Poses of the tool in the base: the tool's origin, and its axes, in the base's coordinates. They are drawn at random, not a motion.
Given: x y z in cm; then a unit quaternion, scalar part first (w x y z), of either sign.
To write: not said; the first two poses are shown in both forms.
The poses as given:
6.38, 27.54, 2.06, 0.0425, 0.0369, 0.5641, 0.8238
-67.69, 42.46, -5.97, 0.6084, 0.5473, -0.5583, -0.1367
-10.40, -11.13, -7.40, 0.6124, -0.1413, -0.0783, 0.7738
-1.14, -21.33, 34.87, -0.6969, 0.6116, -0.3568, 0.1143
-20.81, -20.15, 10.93, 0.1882, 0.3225, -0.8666, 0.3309
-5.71, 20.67, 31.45, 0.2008, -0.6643, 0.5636, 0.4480
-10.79, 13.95, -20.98, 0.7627, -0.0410, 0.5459, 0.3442
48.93, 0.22, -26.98, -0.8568, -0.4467, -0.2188, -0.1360
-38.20, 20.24, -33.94, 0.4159, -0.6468, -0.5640, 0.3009
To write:
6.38, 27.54, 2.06, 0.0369, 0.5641, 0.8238, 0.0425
-67.69, 42.46, -5.97, 0.5473, -0.5583, -0.1367, 0.6084
-10.40, -11.13, -7.40, -0.1413, -0.0783, 0.7738, 0.6124
-1.14, -21.33, 34.87, -0.6116, 0.3568, -0.1143, 0.6969
-20.81, -20.15, 10.93, 0.3225, -0.8666, 0.3309, 0.1882
-5.71, 20.67, 31.45, -0.6643, 0.5636, 0.4480, 0.2008
-10.79, 13.95, -20.98, -0.0410, 0.5459, 0.3442, 0.7627
48.93, 0.22, -26.98, 0.4467, 0.2188, 0.1360, 0.8568
-38.20, 20.24, -33.94, -0.6468, -0.5640, 0.3009, 0.4159

